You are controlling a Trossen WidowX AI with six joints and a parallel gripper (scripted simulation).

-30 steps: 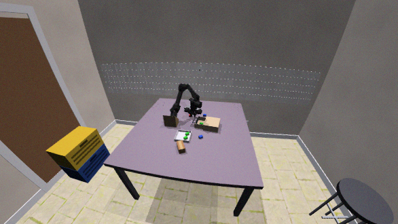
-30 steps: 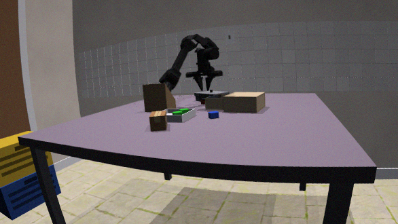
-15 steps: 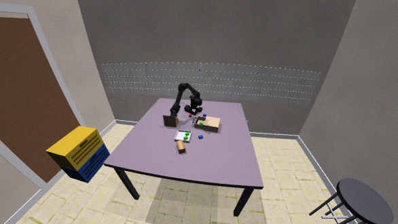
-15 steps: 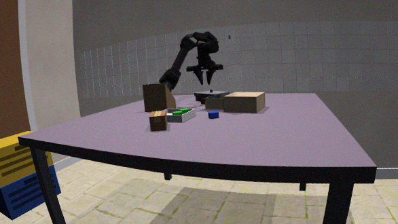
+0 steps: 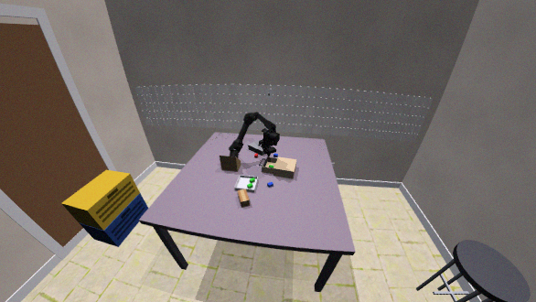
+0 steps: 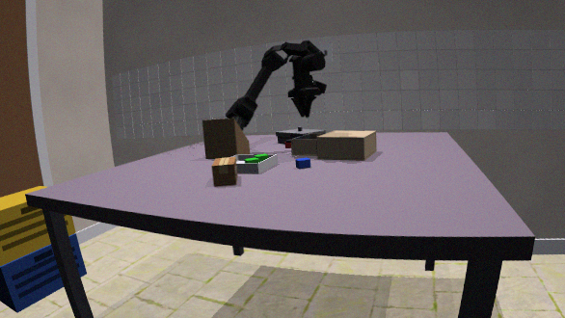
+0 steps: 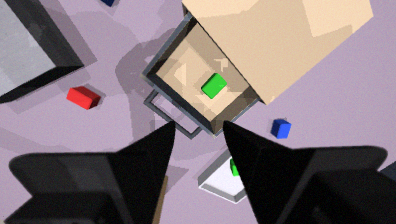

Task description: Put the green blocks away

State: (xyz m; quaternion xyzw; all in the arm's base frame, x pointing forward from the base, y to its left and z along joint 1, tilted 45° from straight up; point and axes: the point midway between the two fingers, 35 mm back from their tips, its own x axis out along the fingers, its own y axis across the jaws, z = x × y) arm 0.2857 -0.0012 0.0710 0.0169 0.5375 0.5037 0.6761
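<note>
Right now the tray is 10 cm behind my hand, 24 cm to the right of it and 16 cm below it. Also, from my hand: small brown box: 7 cm behind, 39 cm to the right, 13 cm below; red block: 14 cm behind, 15 cm to the left, 15 cm below; flat lid: 15 cm behind, 28 cm to the left, 12 cm below.
</note>
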